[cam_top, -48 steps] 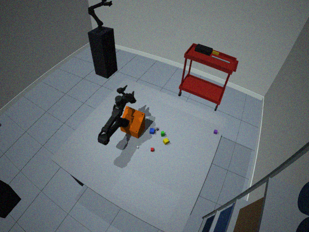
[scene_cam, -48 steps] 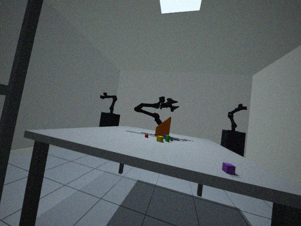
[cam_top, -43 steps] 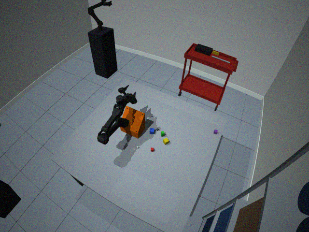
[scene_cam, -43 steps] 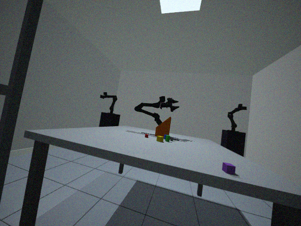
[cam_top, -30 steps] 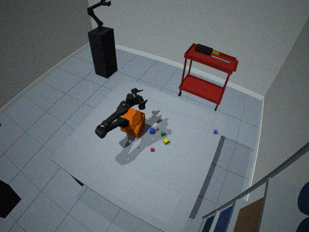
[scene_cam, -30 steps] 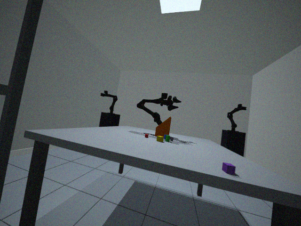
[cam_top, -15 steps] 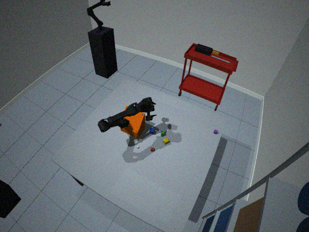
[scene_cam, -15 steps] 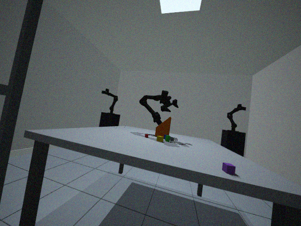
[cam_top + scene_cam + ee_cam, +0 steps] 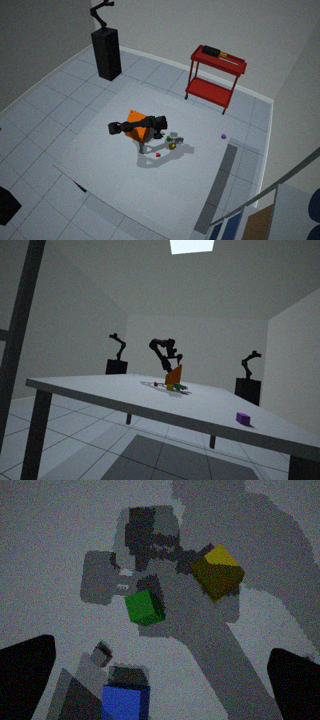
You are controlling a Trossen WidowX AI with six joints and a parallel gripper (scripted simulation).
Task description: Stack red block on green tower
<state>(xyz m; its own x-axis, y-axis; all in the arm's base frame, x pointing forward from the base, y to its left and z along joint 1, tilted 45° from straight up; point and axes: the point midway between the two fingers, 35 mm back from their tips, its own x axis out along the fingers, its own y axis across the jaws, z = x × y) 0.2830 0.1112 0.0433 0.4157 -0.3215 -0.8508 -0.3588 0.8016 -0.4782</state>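
Right now the red block is 20 mm ahead of my gripper tip, 120 mm to the right of it and 170 mm below it. From my gripper tip the other things lie so: blue block (80 mm behind, 40 mm to the left, 170 mm below); small dark block (50 mm behind, 100 mm to the left, 180 mm below); yellow block (80 mm ahead, 10 mm to the left, 170 mm below).
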